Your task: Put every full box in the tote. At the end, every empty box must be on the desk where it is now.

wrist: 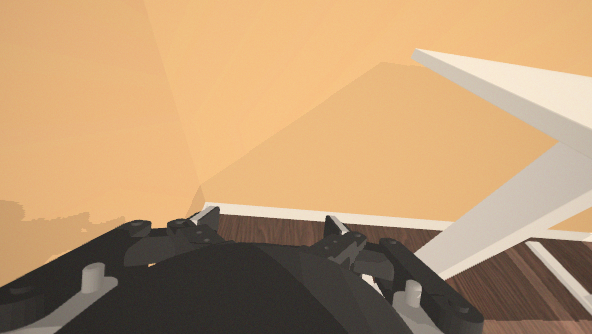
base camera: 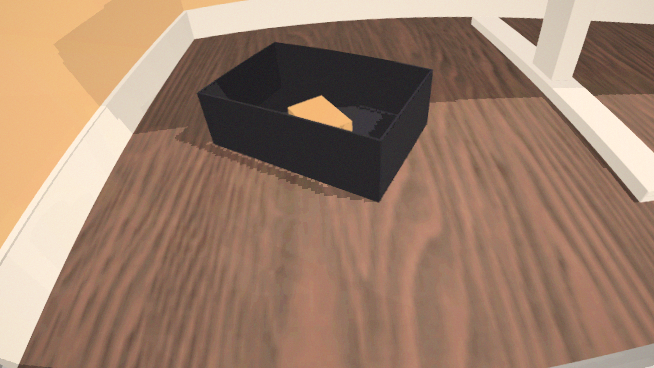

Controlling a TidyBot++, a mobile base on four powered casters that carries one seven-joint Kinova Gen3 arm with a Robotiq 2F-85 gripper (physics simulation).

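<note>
The tote [base camera: 300, 147], a black open-topped container, stands on the wood floor in the base camera view. A tan-orange box [base camera: 321, 111] lies inside it, partly hidden by the near wall. The white desk [base camera: 602, 122] [wrist: 545, 90] shows in part: its foot and leg at the right of the base camera view, and its top's corner and a leg at the right of the wrist view. No boxes on the desk show. My gripper [wrist: 272, 222] is open and empty, to the left of the desk leg in the wrist view. The tote does not show there.
An orange wall [base camera: 30, 100] [wrist: 300, 125] with a white baseboard [base camera: 65, 185] [wrist: 380, 220] runs along the left of the base camera view and behind the gripper in the wrist view. A second desk foot bar [wrist: 560, 275] lies on the floor at the wrist view's lower right.
</note>
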